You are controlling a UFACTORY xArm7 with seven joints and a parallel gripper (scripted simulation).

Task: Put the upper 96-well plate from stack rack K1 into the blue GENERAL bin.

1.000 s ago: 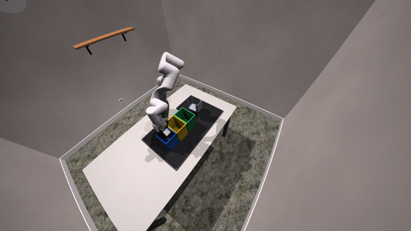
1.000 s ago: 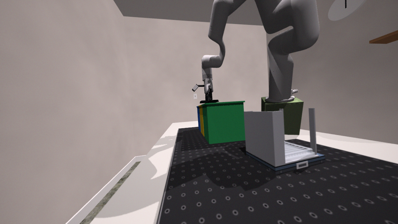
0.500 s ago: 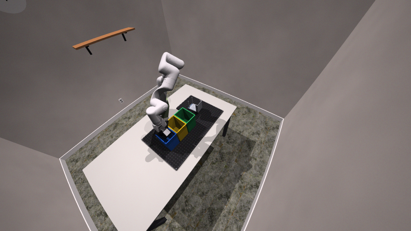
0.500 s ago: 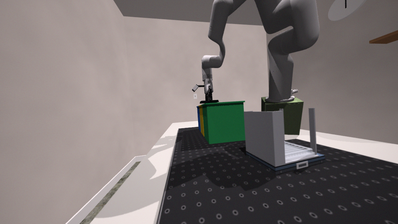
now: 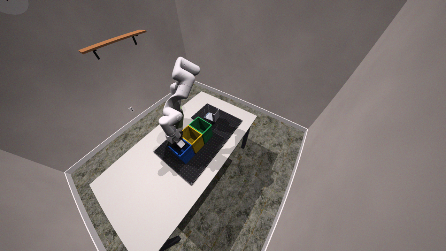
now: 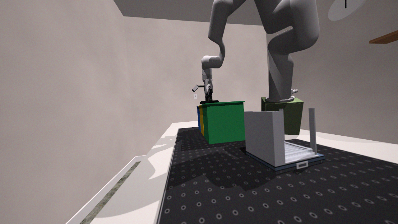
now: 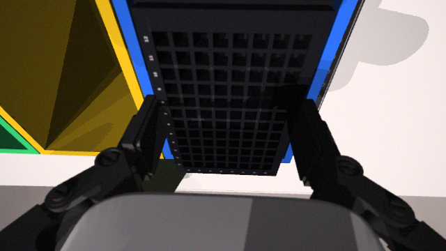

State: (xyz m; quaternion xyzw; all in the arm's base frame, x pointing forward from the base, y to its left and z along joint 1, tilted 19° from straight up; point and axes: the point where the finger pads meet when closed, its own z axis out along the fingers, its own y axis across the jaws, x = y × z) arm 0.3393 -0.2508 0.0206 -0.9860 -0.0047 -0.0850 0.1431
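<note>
The blue bin lies 13 cm below my hand. Round my hand: yellow bin: 13 cm to the left, 13 cm below; then green bin: 1 cm behind, 26 cm to the left, 13 cm below; then black 96-well plate: 1 cm below.
</note>
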